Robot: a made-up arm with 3 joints.
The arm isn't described. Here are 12 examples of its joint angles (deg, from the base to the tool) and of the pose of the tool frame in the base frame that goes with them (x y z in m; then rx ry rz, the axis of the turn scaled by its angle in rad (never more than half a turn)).
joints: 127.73 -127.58 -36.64
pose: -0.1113 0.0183 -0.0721 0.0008 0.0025 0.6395
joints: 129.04 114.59 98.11
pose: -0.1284 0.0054 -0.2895 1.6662 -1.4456 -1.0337
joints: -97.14 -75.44 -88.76
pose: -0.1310 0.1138 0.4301 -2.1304 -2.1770 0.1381
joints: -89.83 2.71 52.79
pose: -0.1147 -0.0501 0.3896 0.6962 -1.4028 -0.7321
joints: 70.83 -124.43 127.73
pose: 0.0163 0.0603 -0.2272 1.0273 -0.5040 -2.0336
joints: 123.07 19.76 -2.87
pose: -0.0943 -0.0333 -0.1751 0.0624 2.4922 0.0210
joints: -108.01 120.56 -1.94
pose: -0.1458 -0.0344 0.5034 0.0037 0.2190 0.0337
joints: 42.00 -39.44 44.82
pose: 0.1945 -0.0539 0.0516 -0.0175 0.0424 -0.7821
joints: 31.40 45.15 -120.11
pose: 0.3499 0.1528 0.0811 1.3630 0.7852 1.7274
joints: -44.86 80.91 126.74
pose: 0.0733 0.0584 0.5799 -0.6913 0.3466 -2.1246
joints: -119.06 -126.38 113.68
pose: -0.0891 0.0335 0.5549 -1.8736 1.2242 -1.2038
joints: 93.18 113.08 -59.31
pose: -0.0197 0.0610 -0.1831 -1.3488 -2.3690 0.3146
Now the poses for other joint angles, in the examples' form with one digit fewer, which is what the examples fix.
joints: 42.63 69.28 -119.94
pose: 0.331 0.153 -0.008 1.923 1.112 1.299
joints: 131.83 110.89 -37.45
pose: -0.232 0.020 -0.101 -0.665 -1.962 0.405
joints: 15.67 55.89 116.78
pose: 0.318 0.039 0.320 -1.245 0.766 -1.728
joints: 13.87 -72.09 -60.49
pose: 0.305 0.063 0.211 -0.535 -0.917 0.960
